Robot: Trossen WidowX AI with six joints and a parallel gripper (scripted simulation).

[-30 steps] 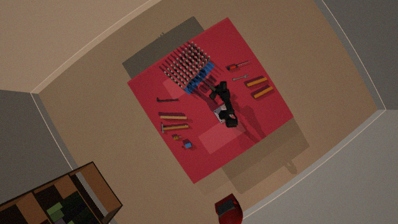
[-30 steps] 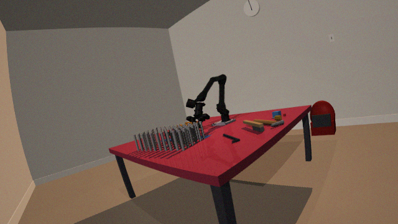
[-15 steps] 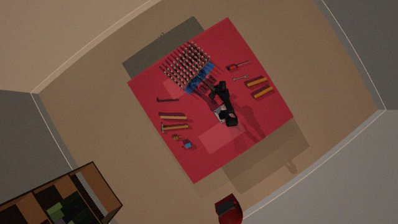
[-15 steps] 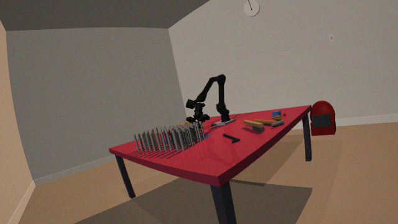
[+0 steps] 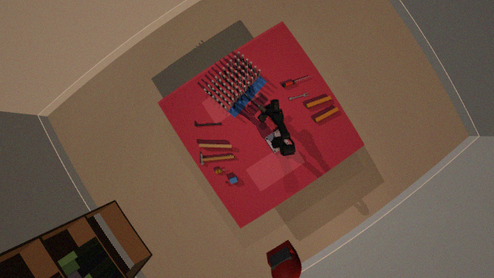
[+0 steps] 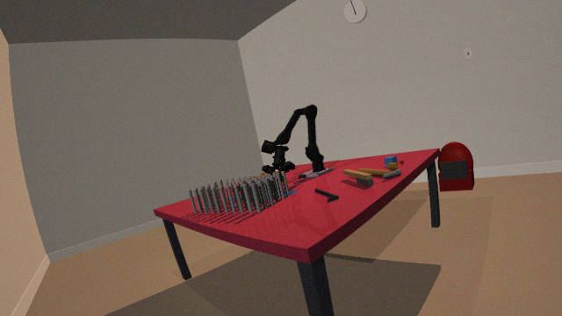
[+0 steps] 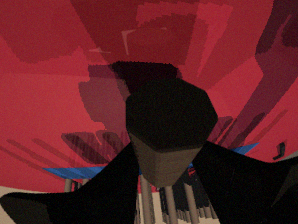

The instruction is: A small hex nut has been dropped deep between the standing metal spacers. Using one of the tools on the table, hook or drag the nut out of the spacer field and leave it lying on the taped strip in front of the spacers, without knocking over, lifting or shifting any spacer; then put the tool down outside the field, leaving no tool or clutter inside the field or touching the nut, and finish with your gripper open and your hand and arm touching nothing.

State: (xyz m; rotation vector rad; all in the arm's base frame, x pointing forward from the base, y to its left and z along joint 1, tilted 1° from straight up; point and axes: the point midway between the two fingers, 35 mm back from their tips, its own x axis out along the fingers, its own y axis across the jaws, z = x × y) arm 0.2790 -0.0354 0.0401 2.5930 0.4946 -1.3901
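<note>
Now: gripper tip 16 cm short of the blue taped strip, 6 cm to the right of it and 3 cm above it. The rest, counted from my gripper tip: yellow item (29 cm behind, 55 cm to the left, 1 cm below); wrench (4 cm behind, 32 cm to the right, 2 cm below); blue cube (41 cm behind, 47 cm to the left, 1 cm below).
</note>
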